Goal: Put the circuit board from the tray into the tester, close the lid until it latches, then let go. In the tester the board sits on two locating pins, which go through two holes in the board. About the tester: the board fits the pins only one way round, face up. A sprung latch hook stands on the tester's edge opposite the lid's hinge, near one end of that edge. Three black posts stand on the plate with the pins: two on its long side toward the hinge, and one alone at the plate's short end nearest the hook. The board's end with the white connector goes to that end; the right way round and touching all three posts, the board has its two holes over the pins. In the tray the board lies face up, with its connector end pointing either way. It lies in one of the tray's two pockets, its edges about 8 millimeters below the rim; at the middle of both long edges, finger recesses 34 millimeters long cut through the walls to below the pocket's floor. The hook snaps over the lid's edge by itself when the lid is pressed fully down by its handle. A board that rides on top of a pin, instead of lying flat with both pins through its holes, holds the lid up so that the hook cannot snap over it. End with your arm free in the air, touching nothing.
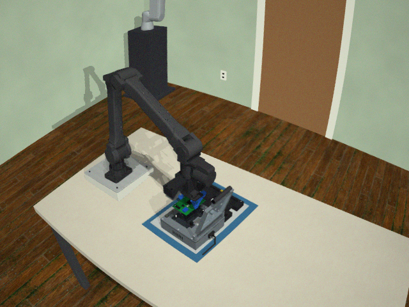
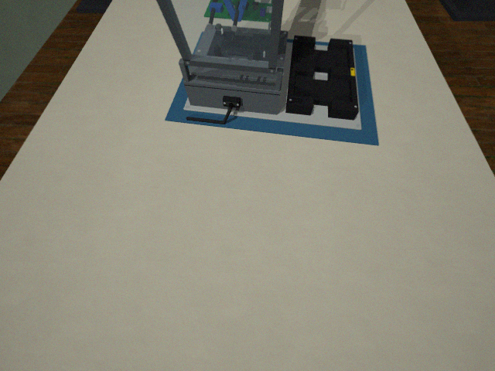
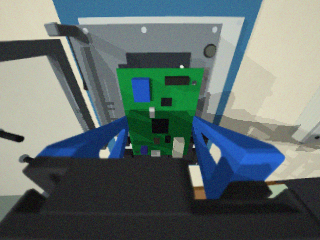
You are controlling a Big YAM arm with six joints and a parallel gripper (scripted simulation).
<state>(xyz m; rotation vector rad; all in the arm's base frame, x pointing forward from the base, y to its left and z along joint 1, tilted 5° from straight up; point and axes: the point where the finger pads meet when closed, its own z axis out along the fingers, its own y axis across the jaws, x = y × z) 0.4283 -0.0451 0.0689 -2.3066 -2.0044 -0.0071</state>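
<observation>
Now: hand right at the green circuit board. From my hand the other things lie so: tester lid 12 cm ahead, 2 cm to the right, 5 cm above.
</observation>
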